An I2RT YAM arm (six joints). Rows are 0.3 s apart.
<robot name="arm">
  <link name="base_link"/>
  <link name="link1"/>
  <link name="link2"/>
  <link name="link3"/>
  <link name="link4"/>
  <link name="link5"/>
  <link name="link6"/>
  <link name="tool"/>
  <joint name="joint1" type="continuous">
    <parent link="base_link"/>
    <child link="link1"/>
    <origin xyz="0 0 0.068" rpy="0 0 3.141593"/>
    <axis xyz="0 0 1"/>
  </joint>
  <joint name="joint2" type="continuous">
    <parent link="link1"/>
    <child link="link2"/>
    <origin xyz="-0.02 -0.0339 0.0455" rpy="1.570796 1.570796 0"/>
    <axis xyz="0 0 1"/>
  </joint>
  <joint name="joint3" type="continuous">
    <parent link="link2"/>
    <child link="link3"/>
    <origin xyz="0 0.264 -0.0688" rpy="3.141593 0 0"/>
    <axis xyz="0 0 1"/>
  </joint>
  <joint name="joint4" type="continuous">
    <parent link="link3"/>
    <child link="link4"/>
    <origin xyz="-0.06 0.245 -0.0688" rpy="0 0 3.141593"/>
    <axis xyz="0 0 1"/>
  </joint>
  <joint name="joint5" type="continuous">
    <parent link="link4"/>
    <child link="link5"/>
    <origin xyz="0.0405 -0.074 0.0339" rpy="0 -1.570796 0"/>
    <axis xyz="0 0 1"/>
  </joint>
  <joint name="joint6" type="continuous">
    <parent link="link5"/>
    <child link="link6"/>
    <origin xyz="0 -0.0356 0.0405" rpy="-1.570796 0 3.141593"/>
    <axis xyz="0 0 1"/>
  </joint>
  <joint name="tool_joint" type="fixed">
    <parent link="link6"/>
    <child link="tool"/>
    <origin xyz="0 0 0" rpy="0 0 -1.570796"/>
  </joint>
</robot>
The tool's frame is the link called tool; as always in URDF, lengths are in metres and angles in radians. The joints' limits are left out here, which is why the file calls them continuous.
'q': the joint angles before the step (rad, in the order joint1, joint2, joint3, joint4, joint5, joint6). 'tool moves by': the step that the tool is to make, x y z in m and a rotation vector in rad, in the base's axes. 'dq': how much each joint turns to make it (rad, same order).
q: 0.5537 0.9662 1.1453 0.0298 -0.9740 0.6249
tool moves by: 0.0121 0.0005 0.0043 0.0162 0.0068 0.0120
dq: -0.0332 0.0424 0.0181 0.0687 -0.0400 0.0500
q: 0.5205 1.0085 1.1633 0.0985 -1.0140 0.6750
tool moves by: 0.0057 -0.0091 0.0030 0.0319 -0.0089 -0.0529
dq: -0.0525 -0.0018 -0.0108 0.0683 0.0070 0.0429
